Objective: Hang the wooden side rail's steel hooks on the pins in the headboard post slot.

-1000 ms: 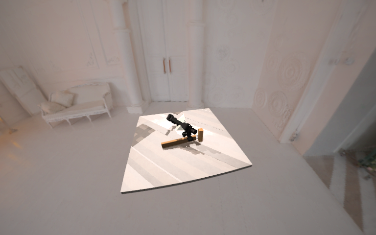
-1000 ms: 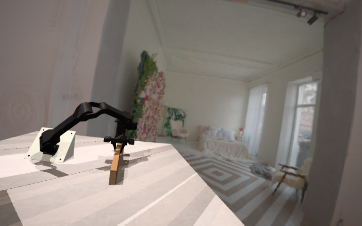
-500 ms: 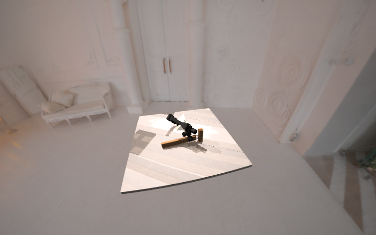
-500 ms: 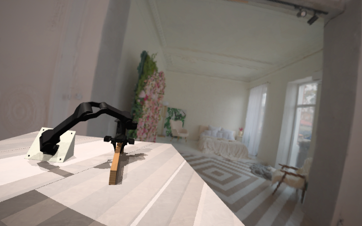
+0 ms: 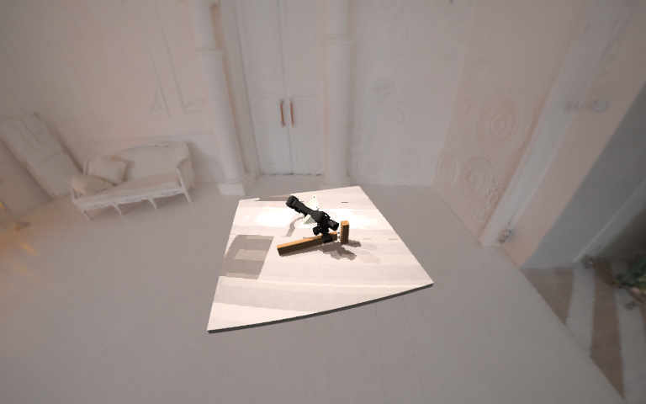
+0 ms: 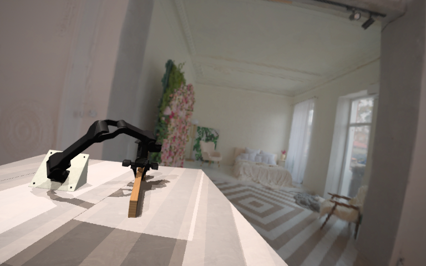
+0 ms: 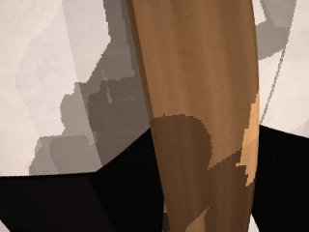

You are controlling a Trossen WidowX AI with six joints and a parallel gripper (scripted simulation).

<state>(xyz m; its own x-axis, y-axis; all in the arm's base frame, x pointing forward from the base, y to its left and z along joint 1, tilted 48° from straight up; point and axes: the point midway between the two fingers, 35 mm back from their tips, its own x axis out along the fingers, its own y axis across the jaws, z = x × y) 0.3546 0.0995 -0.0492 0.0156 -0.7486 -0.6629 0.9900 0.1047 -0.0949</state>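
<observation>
My gripper tip is now 15 cm to the right of the wooden headboard post, 5 cm below it and 1 cm past it.
</observation>
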